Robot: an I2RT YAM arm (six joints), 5 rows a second.
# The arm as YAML. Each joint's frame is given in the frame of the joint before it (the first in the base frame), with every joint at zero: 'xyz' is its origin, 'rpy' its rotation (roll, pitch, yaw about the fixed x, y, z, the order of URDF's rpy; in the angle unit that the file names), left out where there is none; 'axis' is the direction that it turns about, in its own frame. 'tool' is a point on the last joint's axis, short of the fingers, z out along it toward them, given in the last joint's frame.
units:
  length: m
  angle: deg
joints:
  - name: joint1
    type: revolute
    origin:
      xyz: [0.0, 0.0, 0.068]
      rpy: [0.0, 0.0, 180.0]
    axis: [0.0, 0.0, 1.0]
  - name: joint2
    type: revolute
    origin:
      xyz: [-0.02, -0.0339, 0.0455]
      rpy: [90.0, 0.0, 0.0]
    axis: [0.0, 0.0, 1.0]
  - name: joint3
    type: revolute
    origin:
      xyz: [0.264, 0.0, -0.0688]
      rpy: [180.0, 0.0, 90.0]
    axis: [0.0, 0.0, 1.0]
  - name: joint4
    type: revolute
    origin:
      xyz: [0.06, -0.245, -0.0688]
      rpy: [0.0, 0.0, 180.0]
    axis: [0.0, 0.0, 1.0]
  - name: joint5
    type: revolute
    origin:
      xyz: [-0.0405, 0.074, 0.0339]
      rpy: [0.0, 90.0, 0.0]
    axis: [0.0, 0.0, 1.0]
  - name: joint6
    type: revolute
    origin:
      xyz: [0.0, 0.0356, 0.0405]
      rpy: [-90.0, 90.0, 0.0]
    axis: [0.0, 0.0, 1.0]
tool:
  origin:
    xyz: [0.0, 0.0, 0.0]
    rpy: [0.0, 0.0, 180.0]
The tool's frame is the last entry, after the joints.
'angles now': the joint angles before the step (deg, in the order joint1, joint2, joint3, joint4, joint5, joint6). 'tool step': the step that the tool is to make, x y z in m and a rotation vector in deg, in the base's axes. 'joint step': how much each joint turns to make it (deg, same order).
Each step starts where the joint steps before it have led.
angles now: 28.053 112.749 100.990 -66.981 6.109 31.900
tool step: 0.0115 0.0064 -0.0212 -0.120 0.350 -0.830
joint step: 0.043 3.321 -0.022 2.884 0.109 0.873
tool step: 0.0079 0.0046 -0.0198 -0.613 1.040 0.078
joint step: 0.050 2.948 -0.036 1.781 0.045 -0.037
